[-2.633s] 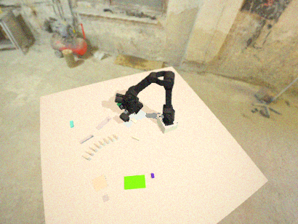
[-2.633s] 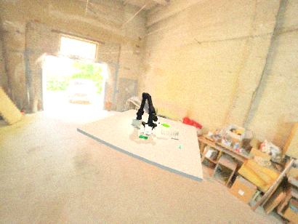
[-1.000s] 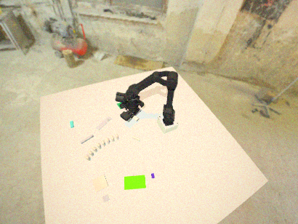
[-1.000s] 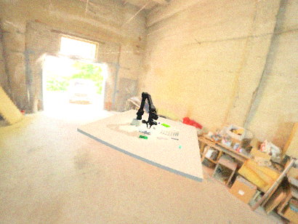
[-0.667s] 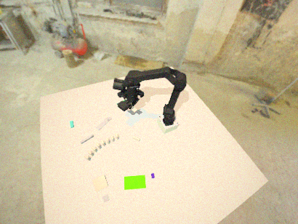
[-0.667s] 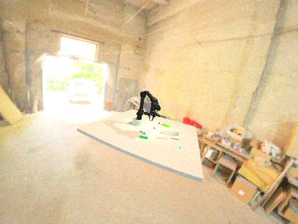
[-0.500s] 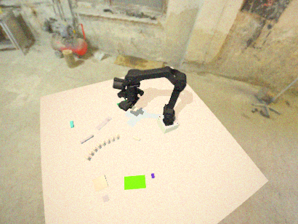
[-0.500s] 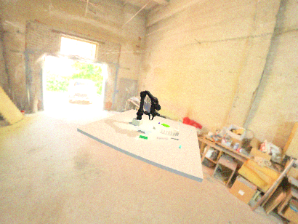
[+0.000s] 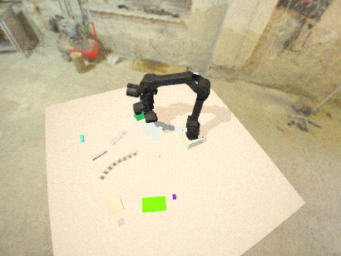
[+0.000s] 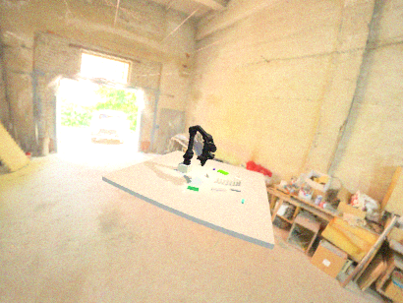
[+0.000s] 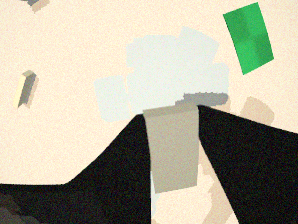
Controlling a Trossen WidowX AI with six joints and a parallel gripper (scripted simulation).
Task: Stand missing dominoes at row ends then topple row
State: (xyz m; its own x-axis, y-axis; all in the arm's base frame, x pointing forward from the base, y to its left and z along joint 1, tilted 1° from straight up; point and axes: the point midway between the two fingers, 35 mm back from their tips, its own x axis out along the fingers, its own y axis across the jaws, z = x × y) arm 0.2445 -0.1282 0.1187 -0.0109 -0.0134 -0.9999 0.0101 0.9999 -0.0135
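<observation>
Now: the dark green tile 160 mm to the right of my gripper tip, 160 mm below it and 20 mm ahead of it. From my gripper tip the other things lie so: grey bar (320 mm ahead, 150 mm below, 90 mm to the left); then teal block (420 mm ahead, 150 mm below, 50 mm to the right); then small purple cube (430 mm to the left, 150 mm below, 40 mm behind).
</observation>
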